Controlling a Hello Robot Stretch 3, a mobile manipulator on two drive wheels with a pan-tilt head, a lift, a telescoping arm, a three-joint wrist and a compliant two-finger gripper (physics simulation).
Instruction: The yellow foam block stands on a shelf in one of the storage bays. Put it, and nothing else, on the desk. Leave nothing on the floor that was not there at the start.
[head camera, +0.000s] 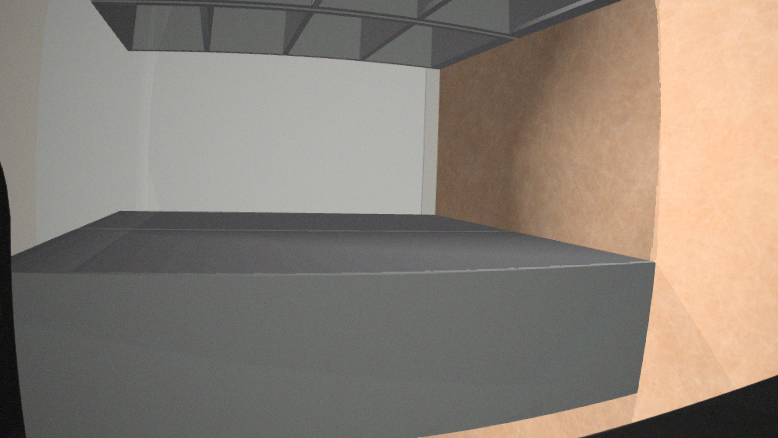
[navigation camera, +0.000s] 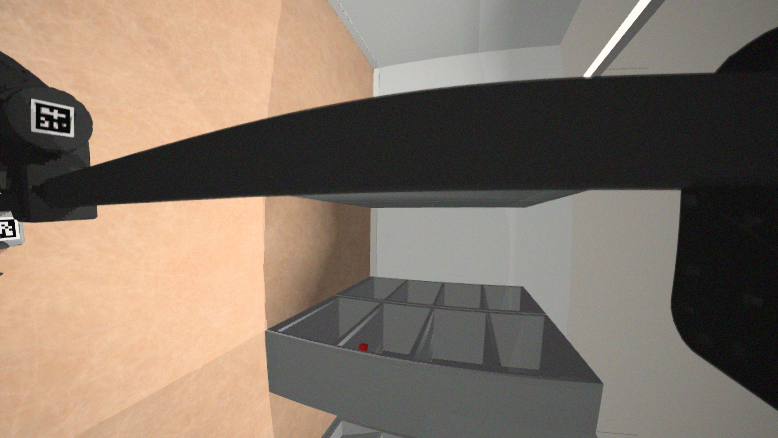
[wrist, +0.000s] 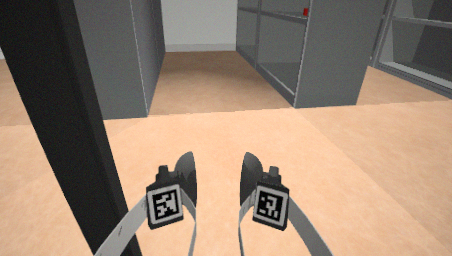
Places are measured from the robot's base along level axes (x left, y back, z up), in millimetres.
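Pixels of known places: gripper, fingertip midpoint: (navigation camera: 4, 259) (wrist: 219, 170).
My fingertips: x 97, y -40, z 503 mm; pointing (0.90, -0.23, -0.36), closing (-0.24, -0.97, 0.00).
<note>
Behind a point stands the place of what it marks.
My gripper (wrist: 219, 170) @(x 97, y -40, z 503 mm) is open and empty, with bare floor showing between its fingertips in the wrist view. It hangs in front of the gap between two grey shelf units. The yellow foam block does not show in any view. The desk does not show in any view either. A small red block (navigation camera: 363, 347) @(x 1483, y -985, z 569 mm) (wrist: 305, 11) @(x 1489, y -975, z 560 mm) stands on a shelf near the front end of a grey shelf unit (navigation camera: 435, 386) @(x 1142, y -907, z 1123 mm) (wrist: 330, 60) @(x 1136, y -975, z 310 mm), which is on the right in the wrist view and at the lower middle in the navigation view.
Another grey shelf unit (head camera: 326, 337) @(x 1248, y 266, z 1060 mm) (wrist: 112, 65) @(x 1247, y 251, z 312 mm) turns its end panel towards me, at the left in the wrist view. Its visible side is closed. A further shelf unit (wrist: 410, 75) @(x 1477, y -2203, z 59 mm) stands at the far right in the wrist view. A floor aisle runs between the first two units to a pale wall (head camera: 288, 130) @(x 3051, y -523, z 923 mm).
</note>
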